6 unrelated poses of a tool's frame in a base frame.
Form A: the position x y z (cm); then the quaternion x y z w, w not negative.
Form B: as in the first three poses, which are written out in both.
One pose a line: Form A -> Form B
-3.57, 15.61, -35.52, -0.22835, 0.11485, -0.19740, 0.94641 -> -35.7, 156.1, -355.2, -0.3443, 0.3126, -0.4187
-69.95, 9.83, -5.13, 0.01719, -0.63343, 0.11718, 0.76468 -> -699.5, 98.3, -51.3, 0.8685, -1.3044, 0.7257
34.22, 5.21, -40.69, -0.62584, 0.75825, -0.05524, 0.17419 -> 342.2, 52.1, -406.9, 1.7370, 0.3398, -2.9987
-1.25, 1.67, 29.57, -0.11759, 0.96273, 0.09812, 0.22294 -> -12.5, 16.7, 295.7, 2.8415, 0.4183, -2.8743
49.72, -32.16, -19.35, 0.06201, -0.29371, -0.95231, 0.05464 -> 497.2, -321.6, -193.5, -3.0731, -0.1508, -0.5932
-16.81, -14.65, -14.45, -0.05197, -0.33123, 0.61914, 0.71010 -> -168.1, -146.5, -144.5, 1.5544, -0.5642, 0.4094
